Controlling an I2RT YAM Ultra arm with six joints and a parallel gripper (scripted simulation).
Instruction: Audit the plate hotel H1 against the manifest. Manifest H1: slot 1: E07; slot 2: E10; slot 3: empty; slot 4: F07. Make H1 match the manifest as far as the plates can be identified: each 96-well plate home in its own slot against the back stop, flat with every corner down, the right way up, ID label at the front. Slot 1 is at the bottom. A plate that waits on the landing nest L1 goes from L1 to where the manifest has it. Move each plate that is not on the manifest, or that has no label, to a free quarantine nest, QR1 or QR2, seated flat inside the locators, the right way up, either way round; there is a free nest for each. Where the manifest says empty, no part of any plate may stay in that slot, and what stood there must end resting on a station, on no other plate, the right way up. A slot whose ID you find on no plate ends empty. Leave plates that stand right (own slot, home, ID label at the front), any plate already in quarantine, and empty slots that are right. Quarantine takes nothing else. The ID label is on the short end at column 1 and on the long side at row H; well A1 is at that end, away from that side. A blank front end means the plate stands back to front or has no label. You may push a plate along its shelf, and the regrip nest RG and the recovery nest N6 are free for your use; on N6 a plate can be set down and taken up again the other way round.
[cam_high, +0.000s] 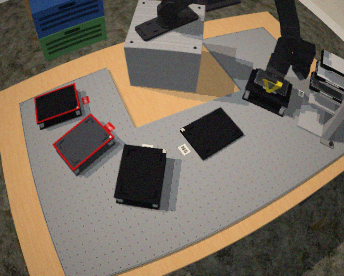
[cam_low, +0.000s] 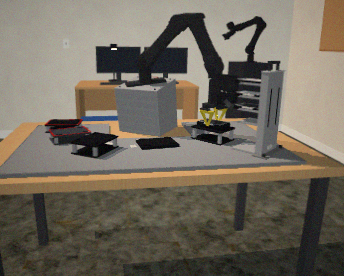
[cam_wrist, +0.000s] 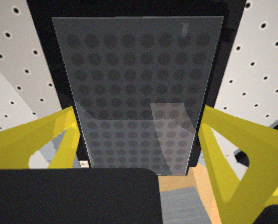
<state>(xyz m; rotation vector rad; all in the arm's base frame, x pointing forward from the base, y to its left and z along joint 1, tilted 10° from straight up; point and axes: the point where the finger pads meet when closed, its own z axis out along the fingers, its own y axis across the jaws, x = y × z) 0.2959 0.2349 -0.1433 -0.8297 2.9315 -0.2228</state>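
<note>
Now: hand 20 mm above the black regrip nest RG. From my hand the other things lie so: A1 mark 90 mm behind, 10 mm to the left, 20 mm below; H1 tag 70 mm ahead, 160 mm to the left, 80 mm below; RG tag 100 mm behind, 40 mm to the left, 80 mm below.
</note>
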